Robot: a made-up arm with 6 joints. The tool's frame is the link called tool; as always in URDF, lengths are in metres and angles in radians. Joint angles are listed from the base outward. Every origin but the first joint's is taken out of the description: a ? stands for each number. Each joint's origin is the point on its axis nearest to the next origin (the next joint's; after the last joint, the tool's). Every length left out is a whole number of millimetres.
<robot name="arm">
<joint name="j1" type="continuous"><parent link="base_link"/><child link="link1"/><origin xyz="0.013 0.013 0.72" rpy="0 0 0"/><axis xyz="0 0 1"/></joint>
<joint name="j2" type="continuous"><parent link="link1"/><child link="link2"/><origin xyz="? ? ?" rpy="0 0 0"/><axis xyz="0 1 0"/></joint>
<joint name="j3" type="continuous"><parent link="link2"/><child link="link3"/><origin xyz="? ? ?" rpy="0 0 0"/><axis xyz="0 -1 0"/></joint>
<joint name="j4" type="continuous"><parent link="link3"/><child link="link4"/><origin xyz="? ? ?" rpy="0 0 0"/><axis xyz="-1 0 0"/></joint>
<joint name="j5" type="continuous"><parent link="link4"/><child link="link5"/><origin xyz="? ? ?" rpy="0 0 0"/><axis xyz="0 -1 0"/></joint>
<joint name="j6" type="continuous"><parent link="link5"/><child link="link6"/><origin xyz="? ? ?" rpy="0 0 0"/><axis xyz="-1 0 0"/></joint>
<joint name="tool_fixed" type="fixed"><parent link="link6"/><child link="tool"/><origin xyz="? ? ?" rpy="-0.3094 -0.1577 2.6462"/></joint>
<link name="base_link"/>
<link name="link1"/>
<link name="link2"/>
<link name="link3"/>
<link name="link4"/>
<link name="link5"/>
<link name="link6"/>
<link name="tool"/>
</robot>
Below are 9 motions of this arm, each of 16 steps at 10 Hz.
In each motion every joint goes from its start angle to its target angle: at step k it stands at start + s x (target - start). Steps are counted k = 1, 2, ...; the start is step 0. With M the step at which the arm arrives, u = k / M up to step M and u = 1 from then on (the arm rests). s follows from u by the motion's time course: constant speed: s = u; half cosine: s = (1 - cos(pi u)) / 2; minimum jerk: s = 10 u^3 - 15 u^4 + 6 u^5.
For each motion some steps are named. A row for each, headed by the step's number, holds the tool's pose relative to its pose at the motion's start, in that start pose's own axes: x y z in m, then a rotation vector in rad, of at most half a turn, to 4 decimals.
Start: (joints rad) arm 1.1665 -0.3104 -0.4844 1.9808 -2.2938 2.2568
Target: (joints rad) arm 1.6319 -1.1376 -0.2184 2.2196 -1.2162 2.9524
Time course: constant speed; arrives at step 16
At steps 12, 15, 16:
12: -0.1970 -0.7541 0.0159 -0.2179 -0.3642 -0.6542
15: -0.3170 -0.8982 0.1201 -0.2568 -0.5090 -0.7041
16: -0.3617 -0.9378 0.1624 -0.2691 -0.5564 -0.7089

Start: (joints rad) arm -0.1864 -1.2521 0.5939 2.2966 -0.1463 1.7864
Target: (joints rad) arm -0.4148 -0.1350 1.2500 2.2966 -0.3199 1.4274
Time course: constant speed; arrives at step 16
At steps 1, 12, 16:
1: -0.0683 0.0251 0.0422 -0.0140 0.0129 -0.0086
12: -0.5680 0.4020 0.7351 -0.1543 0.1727 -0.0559
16: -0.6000 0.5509 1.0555 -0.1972 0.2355 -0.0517

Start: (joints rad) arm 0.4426 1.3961 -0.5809 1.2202 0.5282 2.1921
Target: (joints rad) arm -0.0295 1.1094 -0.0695 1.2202 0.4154 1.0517
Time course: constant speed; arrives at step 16
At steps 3, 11, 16:
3: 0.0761 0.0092 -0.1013 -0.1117 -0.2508 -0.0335
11: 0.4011 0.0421 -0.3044 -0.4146 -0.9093 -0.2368
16: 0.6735 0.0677 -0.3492 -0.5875 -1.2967 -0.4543

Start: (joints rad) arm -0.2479 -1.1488 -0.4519 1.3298 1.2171 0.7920
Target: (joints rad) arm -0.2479 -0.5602 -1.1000 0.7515 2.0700 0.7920
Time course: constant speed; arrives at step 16
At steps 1, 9, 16:
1: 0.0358 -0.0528 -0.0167 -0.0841 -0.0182 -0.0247
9: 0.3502 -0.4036 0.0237 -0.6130 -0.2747 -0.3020
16: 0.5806 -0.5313 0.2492 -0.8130 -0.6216 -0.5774

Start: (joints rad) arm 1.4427 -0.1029 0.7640 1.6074 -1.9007 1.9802
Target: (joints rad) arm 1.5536 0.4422 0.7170 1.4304 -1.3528 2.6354
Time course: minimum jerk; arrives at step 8
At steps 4, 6, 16:
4: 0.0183 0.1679 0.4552 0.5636 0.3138 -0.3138
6: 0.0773 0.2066 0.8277 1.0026 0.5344 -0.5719
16: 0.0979 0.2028 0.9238 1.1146 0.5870 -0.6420

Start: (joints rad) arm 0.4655 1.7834 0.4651 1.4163 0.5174 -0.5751
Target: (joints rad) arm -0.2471 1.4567 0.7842 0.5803 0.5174 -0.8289
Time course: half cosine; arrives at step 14
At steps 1, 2, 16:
1: 0.0028 0.0146 0.0022 -0.0198 0.0034 -0.0111
2: 0.0117 0.0580 0.0077 -0.0782 0.0138 -0.0434
16: 0.5987 1.0379 -0.2459 -1.5004 0.5510 -0.7135

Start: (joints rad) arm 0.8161 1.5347 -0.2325 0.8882 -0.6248 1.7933
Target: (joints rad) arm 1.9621 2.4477 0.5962 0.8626 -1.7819 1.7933
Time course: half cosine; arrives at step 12
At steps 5, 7, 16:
5: -0.3050 0.2421 0.2925 0.4032 -0.2167 0.4704
7: -0.5395 0.2571 0.5081 0.6434 -0.4714 0.7740
16: -0.8562 0.0936 0.6880 0.8920 -0.9786 1.1390

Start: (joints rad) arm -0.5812 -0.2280 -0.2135 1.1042 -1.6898 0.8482
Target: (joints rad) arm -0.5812 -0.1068 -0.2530 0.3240 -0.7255 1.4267
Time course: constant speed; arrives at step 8
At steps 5, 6, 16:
5: -0.0611 -0.0766 0.0889 -0.0703 0.7942 0.0607
6: -0.0712 -0.0964 0.1057 -0.1224 0.9240 0.0480
16: -0.0880 -0.1402 0.1384 -0.2608 1.1387 -0.0036

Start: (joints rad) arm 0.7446 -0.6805 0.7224 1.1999 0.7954 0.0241
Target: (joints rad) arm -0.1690 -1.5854 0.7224 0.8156 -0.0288 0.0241
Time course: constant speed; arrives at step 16
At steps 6, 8, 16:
6: -0.1039 0.0023 0.6209 0.3561 0.0708 -0.1622
8: -0.0987 -0.0769 0.8333 0.4418 0.1141 -0.2105
16: 0.2006 -0.6637 1.5193 0.6247 0.3282 -0.3201

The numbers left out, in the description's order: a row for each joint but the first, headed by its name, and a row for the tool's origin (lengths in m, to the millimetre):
j2: 0.021 -0.005 0
j3: -0.024 0 0.926
j4: 0.862 0 -0.029
j5: 0 -0.135 -0.022
j6: -0.045 0 0.006
tool: 0 -0.026 -0.007

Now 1 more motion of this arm.
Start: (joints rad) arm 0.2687 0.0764 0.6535 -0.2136 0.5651 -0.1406
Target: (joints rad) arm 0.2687 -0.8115 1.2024 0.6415 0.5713 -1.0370
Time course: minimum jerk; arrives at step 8
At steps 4, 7, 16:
4: 0.3132 -0.4771 0.7576 -0.2789 0.3081 0.6361
7: 1.0553 -0.5321 1.3927 -0.3657 0.6381 1.1784
16: 1.0844 -0.5257 1.4084 -0.3661 0.6501 1.1942

